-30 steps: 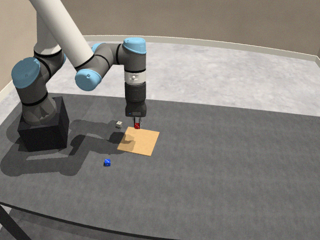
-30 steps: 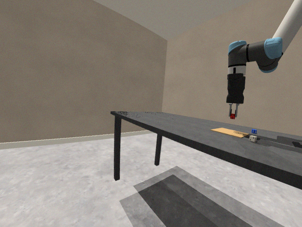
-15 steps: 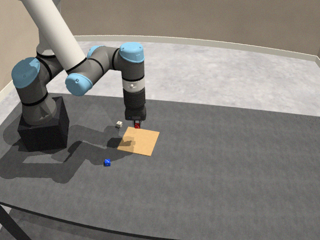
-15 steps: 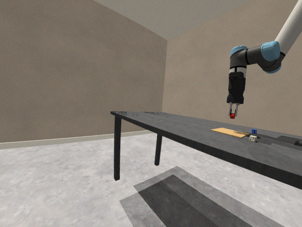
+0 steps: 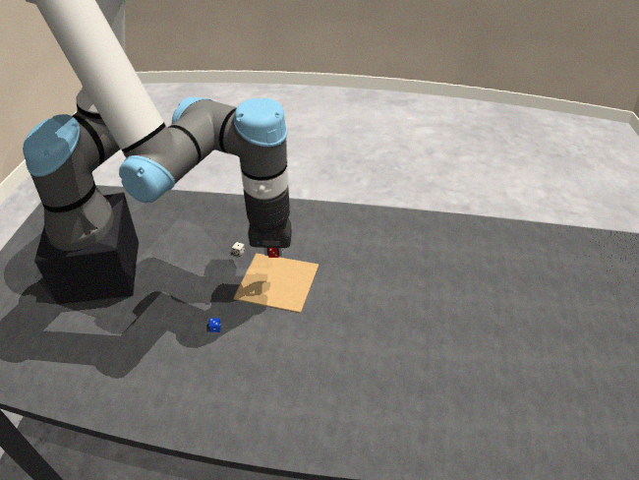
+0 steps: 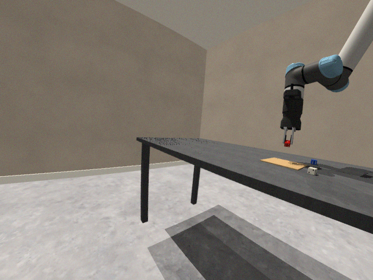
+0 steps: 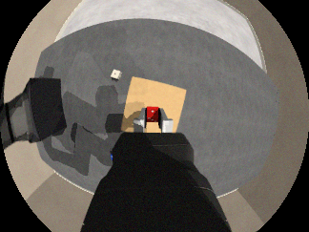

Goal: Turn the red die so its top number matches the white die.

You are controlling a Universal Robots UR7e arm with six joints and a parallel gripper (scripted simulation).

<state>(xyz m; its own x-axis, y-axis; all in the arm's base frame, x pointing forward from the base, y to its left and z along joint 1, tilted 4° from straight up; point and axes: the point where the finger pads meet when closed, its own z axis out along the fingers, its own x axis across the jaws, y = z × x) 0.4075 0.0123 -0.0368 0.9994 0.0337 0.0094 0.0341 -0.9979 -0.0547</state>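
Right now the red die is 20 mm below my hand. Round my hand: blue die: 130 mm to the right, 100 mm behind, 90 mm below; white die: 100 mm behind, 90 mm to the left, 90 mm below; tan mat: 100 mm below.
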